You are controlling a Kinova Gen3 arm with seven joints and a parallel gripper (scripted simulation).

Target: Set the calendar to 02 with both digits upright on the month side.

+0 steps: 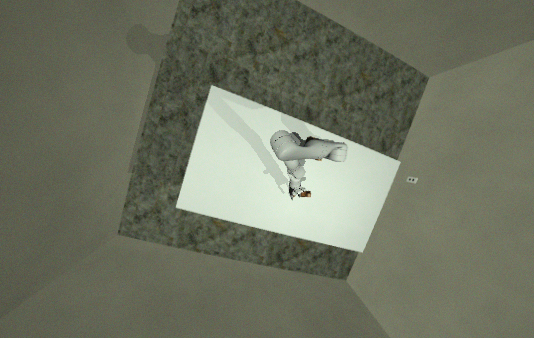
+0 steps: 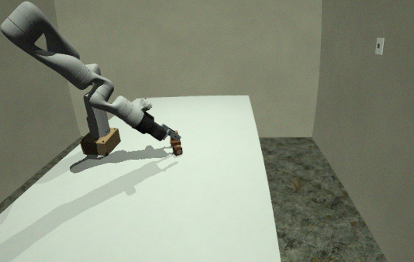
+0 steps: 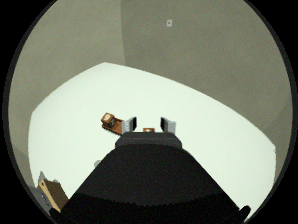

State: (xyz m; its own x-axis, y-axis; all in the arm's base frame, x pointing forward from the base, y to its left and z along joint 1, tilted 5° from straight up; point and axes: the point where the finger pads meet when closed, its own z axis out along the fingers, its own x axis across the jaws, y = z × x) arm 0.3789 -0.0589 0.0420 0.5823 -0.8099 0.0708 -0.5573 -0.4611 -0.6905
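Right now the brown calendar cube is 10 mm ahead of my hand and 70 mm below it. Also, from my hand: brown tray: 30 mm behind, 110 mm to the left, 80 mm below.
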